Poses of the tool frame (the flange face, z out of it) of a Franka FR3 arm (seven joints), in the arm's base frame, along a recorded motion.
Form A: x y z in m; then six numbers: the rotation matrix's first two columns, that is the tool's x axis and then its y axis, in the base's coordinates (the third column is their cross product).
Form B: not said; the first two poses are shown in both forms.
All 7 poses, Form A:
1: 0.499, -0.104, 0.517, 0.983, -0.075, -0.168, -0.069, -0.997, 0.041
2: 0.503, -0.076, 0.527, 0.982, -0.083, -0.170, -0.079, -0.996, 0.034
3: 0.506, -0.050, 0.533, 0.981, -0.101, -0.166, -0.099, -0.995, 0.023
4: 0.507, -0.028, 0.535, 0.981, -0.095, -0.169, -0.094, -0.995, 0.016
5: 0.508, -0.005, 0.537, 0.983, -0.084, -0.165, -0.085, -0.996, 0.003
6: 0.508, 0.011, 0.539, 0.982, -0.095, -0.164, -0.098, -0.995, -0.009
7: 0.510, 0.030, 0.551, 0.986, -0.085, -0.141, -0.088, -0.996, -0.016
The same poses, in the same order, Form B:
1:
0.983, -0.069, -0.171
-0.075, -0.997, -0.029
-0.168, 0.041, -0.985
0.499, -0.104, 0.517

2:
0.982, -0.079, -0.172
-0.083, -0.996, -0.020
-0.170, 0.034, -0.985
0.503, -0.076, 0.527

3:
0.981, -0.099, -0.167
-0.101, -0.995, -0.006
-0.166, 0.023, -0.986
0.506, -0.050, 0.533

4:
0.981, -0.094, -0.170
-0.095, -0.995, 0.000
-0.169, 0.016, -0.985
0.507, -0.028, 0.535

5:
0.983, -0.085, -0.165
-0.084, -0.996, 0.011
-0.165, 0.003, -0.986
0.508, -0.005, 0.537

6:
0.982, -0.098, -0.162
-0.095, -0.995, 0.025
-0.164, -0.009, -0.986
0.508, 0.011, 0.539

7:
0.986, -0.088, -0.139
-0.085, -0.996, 0.028
-0.141, -0.016, -0.990
0.510, 0.030, 0.551

